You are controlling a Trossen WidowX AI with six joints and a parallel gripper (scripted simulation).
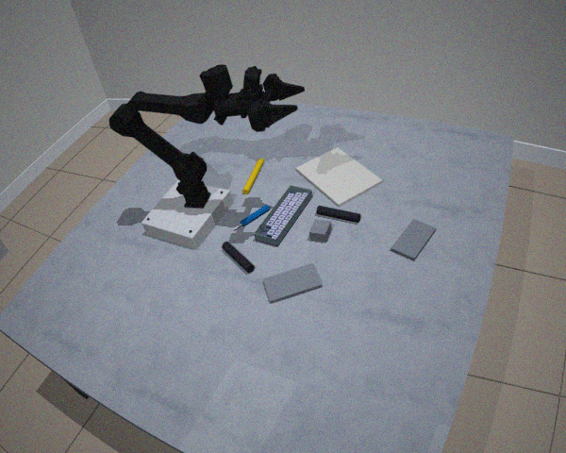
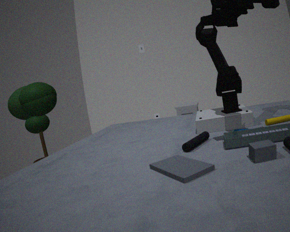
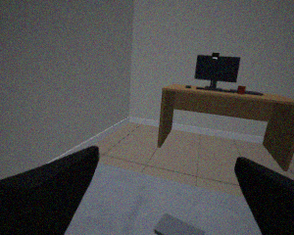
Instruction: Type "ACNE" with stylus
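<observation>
The stylus is 360 mm below my gripper tip, 210 mm behind it and 50 mm to the right of it. Also, from my gripper tip: grey block: 360 mm below, 70 mm to the right, 10 mm ahead; then stylus tip: 360 mm below, 230 mm behind, 70 mm to the right; then white slab: 370 mm below, 180 mm to the left, 10 mm ahead.
</observation>
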